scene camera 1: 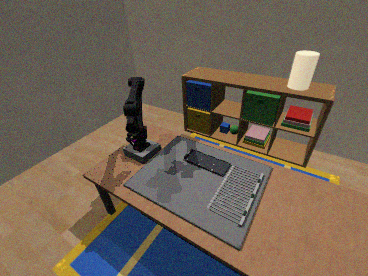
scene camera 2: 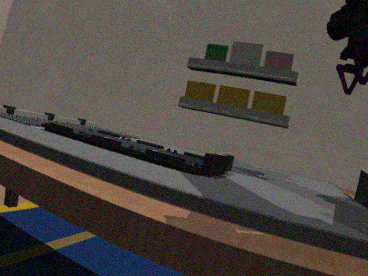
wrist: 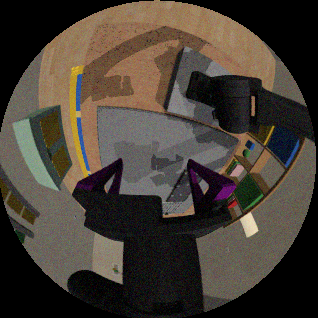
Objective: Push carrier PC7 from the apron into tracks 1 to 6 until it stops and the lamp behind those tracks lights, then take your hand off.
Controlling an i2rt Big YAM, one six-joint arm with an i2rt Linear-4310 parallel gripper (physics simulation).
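Frame: origin at the arm's base, x ahead, y left, z up, level; centimetres.
Seen in the pictures: gripper, between the fingertips: point(scene camera 1: 138, 142) point(scene camera 2: 354, 89) point(wrist: 154, 161); arm's base, origin of its link: point(scene camera 1: 141, 146) point(wrist: 205, 90).
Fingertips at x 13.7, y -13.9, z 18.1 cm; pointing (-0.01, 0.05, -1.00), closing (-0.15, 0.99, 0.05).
Pixels of each thing's top centre, then the offset from my fingertips to it. "spot": a spot on its surface instead. Level surfaces: height alone.
- long dark carrier, centre of its top: point(scene camera 2: 133, 133) point(wrist: 184, 191) point(scene camera 1: 206, 159) dy +26.5, dx +37.0, dz -20.0 cm
- pale bar, a spot on its surface: point(scene camera 1: 248, 207) spot: dy +2.9, dx +74.4, dz -21.4 cm
- grey board, height of its surface: dz -23.0 cm
- wooden table, height of its surface: dz -24.3 cm
A long dark carrier point(scene camera 1: 207, 162) point(scene camera 2: 125, 143) point(wrist: 179, 188) lies flat on the grey board beside the near-shelf end of the pale parallel tracks point(scene camera 1: 233, 192) point(wrist: 173, 207). It has a taller block at one end in scene camera 2. Its label and the track numbers are too small to read. A pale bar point(scene camera 1: 248, 207) with small dark blocks runs along the far side of the tracks; no lit lamp can be made out. My gripper point(scene camera 2: 357, 87) point(wrist: 154, 161) is open and empty, high above the board and apart from the carrier. In scene camera 1 it is hard to make out against the arm.
The grey board point(scene camera 1: 165, 192) point(wrist: 112, 120) lies on the wooden table point(scene camera 1: 310, 220). The arm's base point(scene camera 1: 142, 151) stands at the board's left corner. A shelf unit point(scene camera 1: 260, 82) with bins and a white cylinder point(scene camera 1: 303, 71) stands behind. Arm shadows fall on the board.
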